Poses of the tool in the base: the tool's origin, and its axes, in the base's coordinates. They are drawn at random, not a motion.
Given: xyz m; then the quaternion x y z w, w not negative.
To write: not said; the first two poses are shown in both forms.
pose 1, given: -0.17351 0.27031 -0.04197 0.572 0.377 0.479 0.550
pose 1, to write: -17.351 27.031 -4.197 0.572 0.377 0.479 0.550
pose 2, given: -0.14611 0.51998 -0.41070 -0.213 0.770 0.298 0.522
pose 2, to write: -14.611 51.998 -41.070 -0.213 0.770 0.298 0.522
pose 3, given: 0.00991 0.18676 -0.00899 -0.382 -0.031 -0.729 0.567
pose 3, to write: 0.991 18.676 -0.899 -0.382 -0.031 -0.729 0.567
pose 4, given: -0.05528 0.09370 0.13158 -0.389 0.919 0.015 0.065
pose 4, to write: -5.528 9.370 13.158 -0.389 0.919 0.015 0.065
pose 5, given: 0.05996 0.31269 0.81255 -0.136 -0.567 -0.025 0.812
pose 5, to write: 5.996 31.269 81.255 -0.136 -0.567 -0.025 0.812
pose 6, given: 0.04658 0.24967 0.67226 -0.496 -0.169 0.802 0.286
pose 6, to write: 4.658 24.967 67.226 -0.496 -0.169 0.802 0.286
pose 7, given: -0.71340 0.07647 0.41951 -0.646 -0.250 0.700 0.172
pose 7, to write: -71.340 7.647 41.951 -0.646 -0.250 0.700 0.172
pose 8, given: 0.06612 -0.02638 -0.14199 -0.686 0.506 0.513 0.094
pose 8, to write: 6.612 -2.638 -14.199 -0.686 0.506 0.513 0.094
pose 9, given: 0.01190 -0.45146 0.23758 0.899 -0.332 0.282 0.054
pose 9, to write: 1.190 -45.146 23.758 0.899 -0.332 0.282 0.054
